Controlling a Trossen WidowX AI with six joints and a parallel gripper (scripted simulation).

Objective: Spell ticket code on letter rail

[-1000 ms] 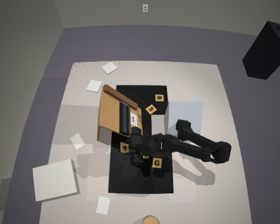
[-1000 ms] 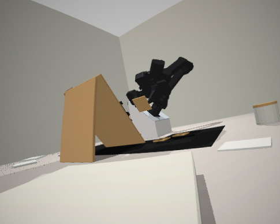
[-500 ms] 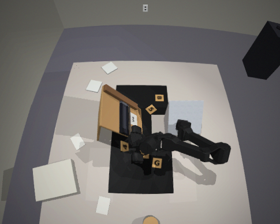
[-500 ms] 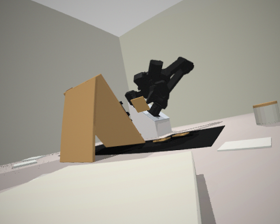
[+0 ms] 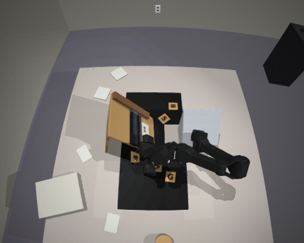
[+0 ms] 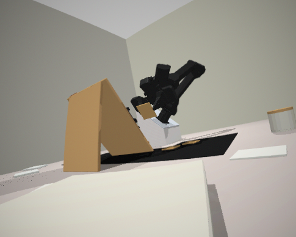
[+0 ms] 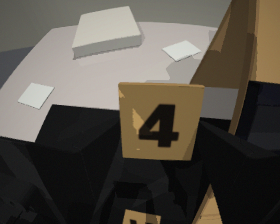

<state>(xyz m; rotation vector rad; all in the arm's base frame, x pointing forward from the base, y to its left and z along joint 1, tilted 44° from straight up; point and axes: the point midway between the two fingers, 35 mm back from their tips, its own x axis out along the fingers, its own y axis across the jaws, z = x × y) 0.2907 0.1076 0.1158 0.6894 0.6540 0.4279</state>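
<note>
Now: the white ticket 20 mm behind my gripper tip, 200 mm to the right of it and 80 mm below it. The rest, counted from my gripper tip: black mat (110 mm behind, 150 mm to the right, 160 mm below); tile marked 4 (right at my gripper tip); v tile (110 mm behind, 150 mm below).
</note>
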